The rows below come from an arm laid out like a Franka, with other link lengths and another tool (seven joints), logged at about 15 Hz.
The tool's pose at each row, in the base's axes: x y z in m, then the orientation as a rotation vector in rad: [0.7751, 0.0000, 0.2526, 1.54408, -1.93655, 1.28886]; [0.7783, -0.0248, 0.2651, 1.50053, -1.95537, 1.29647]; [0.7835, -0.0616, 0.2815, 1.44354, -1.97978, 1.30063]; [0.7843, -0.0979, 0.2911, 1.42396, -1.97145, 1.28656]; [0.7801, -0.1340, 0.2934, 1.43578, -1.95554, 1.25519]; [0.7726, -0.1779, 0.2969, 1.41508, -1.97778, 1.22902]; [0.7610, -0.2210, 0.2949, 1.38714, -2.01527, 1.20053]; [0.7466, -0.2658, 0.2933, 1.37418, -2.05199, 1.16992]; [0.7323, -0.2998, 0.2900, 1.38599, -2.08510, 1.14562]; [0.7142, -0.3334, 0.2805, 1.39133, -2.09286, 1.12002]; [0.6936, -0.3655, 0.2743, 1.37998, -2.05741, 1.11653]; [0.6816, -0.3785, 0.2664, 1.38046, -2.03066, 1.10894]
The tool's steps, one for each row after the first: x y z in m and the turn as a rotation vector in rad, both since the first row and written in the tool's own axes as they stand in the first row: [0.0226, -0.0081, 0.0143, -0.01118, 0.01894, 0.02632]; [0.0544, -0.0197, 0.0369, -0.02939, 0.04261, 0.05952]; [0.0824, -0.0243, 0.0614, -0.04710, 0.05852, 0.05531]; [0.1067, -0.0213, 0.0884, -0.06550, 0.05656, 0.03179]; [0.1375, -0.0157, 0.1202, -0.09151, 0.05440, 0.04479]; [0.1654, -0.0041, 0.1532, -0.12107, 0.04747, 0.06979]; [0.1954, 0.0099, 0.1866, -0.14590, 0.03060, 0.08953]; [0.2179, 0.0244, 0.2122, -0.15642, 0.00072, 0.10137]; [0.2369, 0.0451, 0.2398, -0.17181, -0.01077, 0.09790]; [0.2583, 0.0665, 0.2638, -0.18119, 0.01638, 0.07640]; [0.2642, 0.0808, 0.2754, -0.18808, 0.03039, 0.05599]
